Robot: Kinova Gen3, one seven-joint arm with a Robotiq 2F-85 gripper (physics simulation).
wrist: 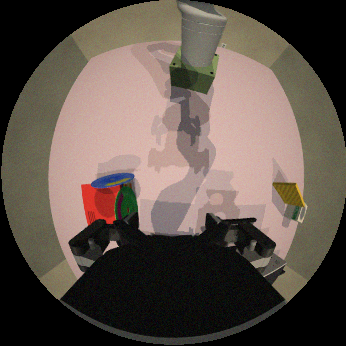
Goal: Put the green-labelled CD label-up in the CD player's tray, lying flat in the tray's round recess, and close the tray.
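Pixels of known places: gripper, fingertip midpoint: (171, 220); arm's base, origin of the base link: (196, 57).
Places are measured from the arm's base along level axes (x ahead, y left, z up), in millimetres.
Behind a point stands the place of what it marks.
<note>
The green-labelled CD (131, 197) {y -121, x 422, z -102 mm}, with a purple arc on its label, stands steeply tilted at the side of a red-topped block (91, 202) {y -215, x 446, z -44 mm} at the left in the wrist view. My gripper (171, 220) {y -15, x 406, z 69 mm} is open, with nothing between its fingers. The CD shows just beyond the left fingertip; I cannot tell the gap between them. A grey and black box corner (274, 266) {y 286, x 565, z 60 mm}, which looks like part of the CD player, shows at the lower right behind the right finger. Its tray and round recess do not show.
A blue disc (113, 180) {y -153, x 379, z -47 mm} leans at the red block's far edge. A yellow striped block (289, 194) {y 405, x 365, z -57 mm} and a small green and white item (298, 213) {y 498, x 440, z -36 mm} are at the right. The arm's green base (192, 80) {y 0, x 55, z -65 mm} and grey column (201, 40) {y -1, x 64, z 102 mm} stand at the top. Shadows cross the pink table (110, 125) {y -244, x 214, z -127 mm}.
</note>
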